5 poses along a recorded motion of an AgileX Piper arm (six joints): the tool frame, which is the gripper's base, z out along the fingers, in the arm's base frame.
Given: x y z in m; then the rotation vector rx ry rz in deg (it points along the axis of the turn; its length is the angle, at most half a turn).
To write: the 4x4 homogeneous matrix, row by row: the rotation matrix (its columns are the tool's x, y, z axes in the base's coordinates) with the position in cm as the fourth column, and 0 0 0 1 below. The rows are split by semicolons. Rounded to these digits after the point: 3 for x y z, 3 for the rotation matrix.
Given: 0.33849 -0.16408 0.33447 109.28 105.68 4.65
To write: 0.089 0.926 0.367 33.849; 0.955 0.026 -0.296 -16.408; -0.284 0.376 -0.882 33.447; 0 0 0 1
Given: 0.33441 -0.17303 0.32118 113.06 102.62 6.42
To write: 0.145 0.920 0.365 33.441; 0.958 -0.038 -0.285 -17.303; -0.248 0.391 -0.886 32.118; 0 0 0 1
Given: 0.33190 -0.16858 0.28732 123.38 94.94 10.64
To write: 0.283 0.893 0.350 33.190; 0.948 -0.205 -0.242 -16.858; -0.144 0.400 -0.905 28.732; 0 0 0 1
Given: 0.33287 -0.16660 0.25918 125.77 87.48 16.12
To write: 0.367 0.835 0.411 33.287; 0.926 -0.287 -0.244 -16.660; -0.086 0.470 -0.878 25.918; 0 0 0 1
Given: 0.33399 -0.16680 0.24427 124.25 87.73 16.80
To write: 0.356 0.831 0.429 33.399; 0.930 -0.270 -0.249 -16.680; -0.091 0.487 -0.868 24.427; 0 0 0 1
